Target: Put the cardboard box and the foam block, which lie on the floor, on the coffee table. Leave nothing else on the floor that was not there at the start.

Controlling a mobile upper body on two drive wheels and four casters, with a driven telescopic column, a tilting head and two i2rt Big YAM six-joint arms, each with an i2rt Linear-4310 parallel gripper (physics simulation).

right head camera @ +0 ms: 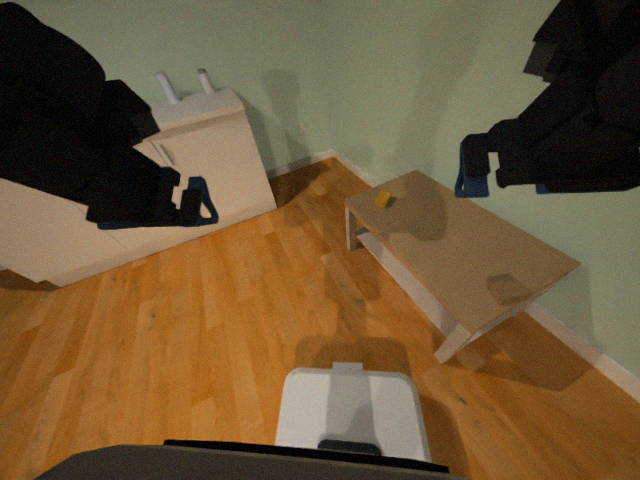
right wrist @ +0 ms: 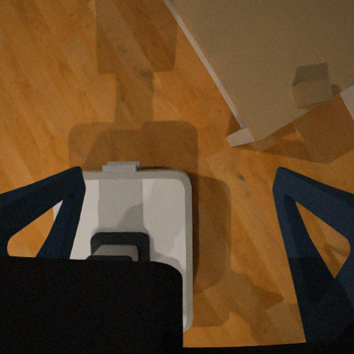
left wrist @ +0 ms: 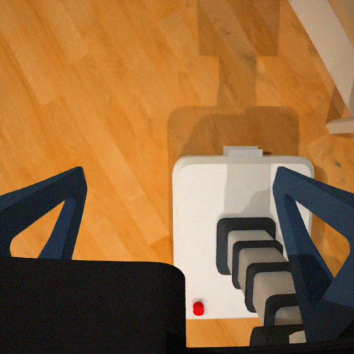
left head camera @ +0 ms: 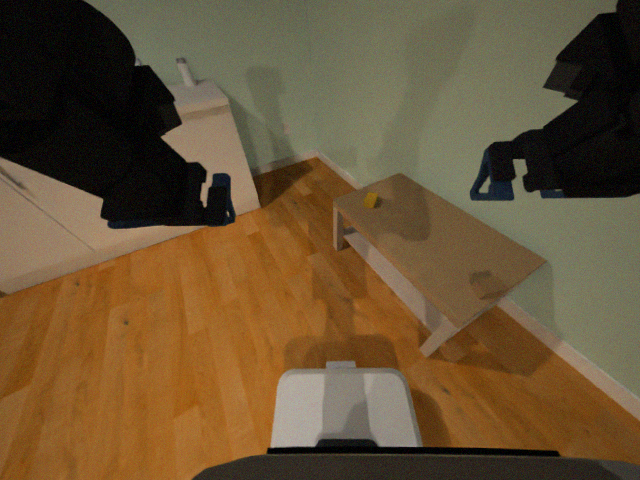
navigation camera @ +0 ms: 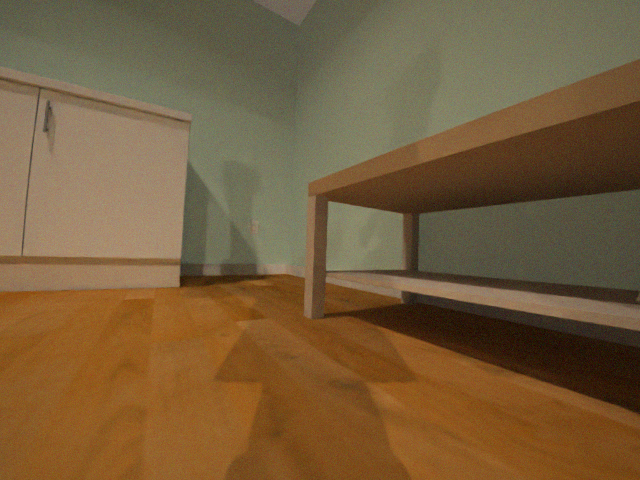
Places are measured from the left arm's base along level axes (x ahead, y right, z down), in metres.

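Pixels of known places: left gripper, fingertip midpoint: point(right head camera: 189, 220) point(left head camera: 203, 219); right gripper, fingertip midpoint: point(right head camera: 495, 191) point(left head camera: 505, 194).
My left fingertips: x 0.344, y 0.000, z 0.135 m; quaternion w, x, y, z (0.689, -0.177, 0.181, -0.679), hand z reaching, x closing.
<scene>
Behind a point stands the place of what it marks.
A yellow block point(left head camera: 370, 200) @[z 0.709, x 1.115, y 0.442 m] point(right head camera: 383, 198) @[z 0.708, x 1.122, y 0.449 m], taken as the foam block, lies on the coffee table point(left head camera: 454, 248) @[z 0.754, x 0.775, y 0.792 m] point(right head camera: 465, 253) @[z 0.753, x 0.751, y 0.757 m] point(left wrist: 325, 45) point(right wrist: 250, 50) point(navigation camera: 465, 135) @[z 0.776, x 0.740, y 0.491 m], near its far left corner. The cardboard box does not show in any view. My left gripper point(left head camera: 168, 222) point(right head camera: 155, 224) point(left wrist: 179, 177) is open and empty, high above the floor to the left of the table. My right gripper point(left head camera: 547, 195) point(right head camera: 532, 191) point(right wrist: 178, 177) is open and empty, high up at the right; in its wrist view the table's near corner shows beyond the fingers. Both are far from the block.
A white cabinet point(left head camera: 211, 149) @[z 0.572, x 1.570, y -0.583 m] point(right head camera: 222, 170) @[z 0.673, x 1.526, y -0.663 m] point(navigation camera: 113, 196) @[z 0.768, x 1.524, y -0.669 m] stands at the left, with white cylindrical things point(left head camera: 185, 72) @[z 0.215, x 1.961, y -0.740 m] point(right head camera: 205, 81) @[z 0.212, x 1.962, y -0.740 m] on top. Green walls meet behind the table. My white base point(left head camera: 299, 408) @[z 0.943, x 0.189, y 0.061 m] point(right head camera: 305, 408) @[z 0.943, x 0.185, y 0.067 m] point(left wrist: 200, 200) point(right wrist: 165, 200) is close to the table's near leg point(left head camera: 438, 338) @[z 0.965, x 0.435, y 0.665 m] point(right head camera: 452, 343) @[z 0.961, x 0.437, y 0.664 m].
</scene>
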